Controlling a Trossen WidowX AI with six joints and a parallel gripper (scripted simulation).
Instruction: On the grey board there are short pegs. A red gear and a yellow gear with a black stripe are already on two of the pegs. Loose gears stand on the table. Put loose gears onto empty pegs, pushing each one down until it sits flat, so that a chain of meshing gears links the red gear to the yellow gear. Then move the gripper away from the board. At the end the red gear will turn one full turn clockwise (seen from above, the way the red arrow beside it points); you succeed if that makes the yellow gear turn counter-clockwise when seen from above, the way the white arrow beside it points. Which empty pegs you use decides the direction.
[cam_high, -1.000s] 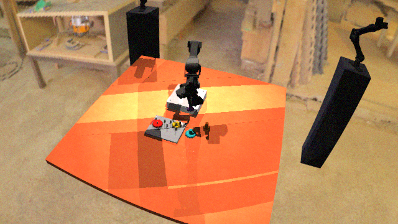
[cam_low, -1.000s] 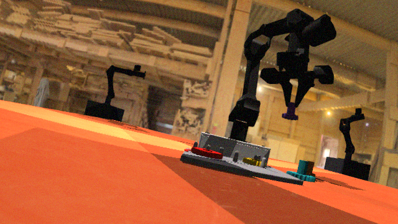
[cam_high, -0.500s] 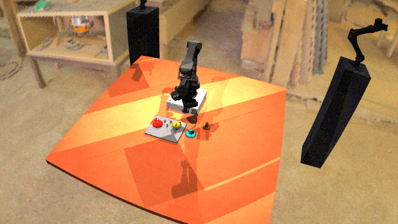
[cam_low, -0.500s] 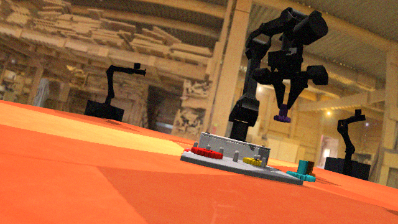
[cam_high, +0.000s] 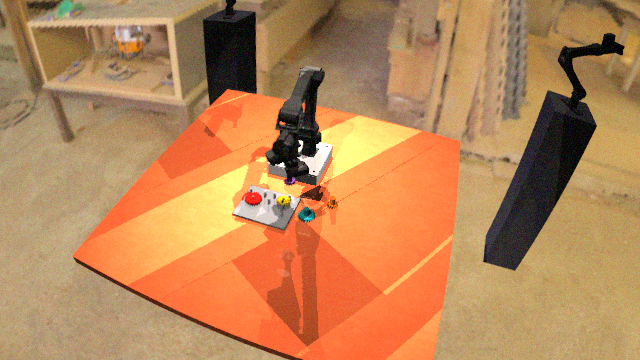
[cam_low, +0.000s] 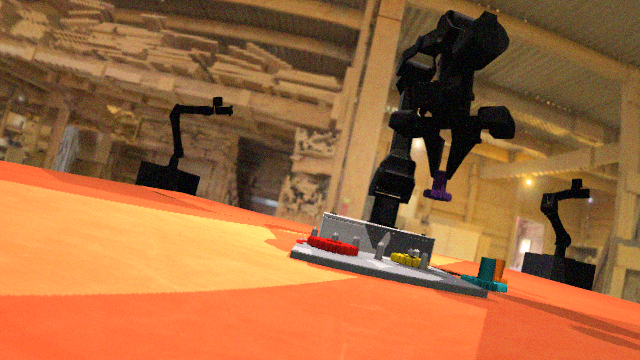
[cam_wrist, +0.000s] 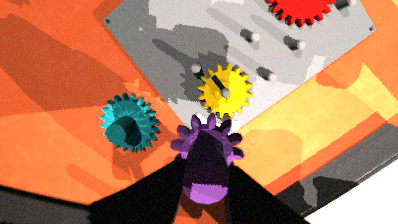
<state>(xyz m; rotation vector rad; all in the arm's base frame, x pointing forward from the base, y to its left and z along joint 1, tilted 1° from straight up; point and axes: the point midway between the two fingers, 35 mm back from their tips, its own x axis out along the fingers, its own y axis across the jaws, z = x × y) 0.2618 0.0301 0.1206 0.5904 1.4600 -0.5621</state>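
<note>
The red gear is 13 cm to the right of my gripper tip, 12 cm below it and 5 cm ahead of it. From my gripper tip the other things lie so: yellow gear (12 cm below, 2 cm to the right, 1 cm ahead); purple gear (1 cm below); cyan gear (12 cm below, 8 cm to the left, 3 cm ahead).
</note>
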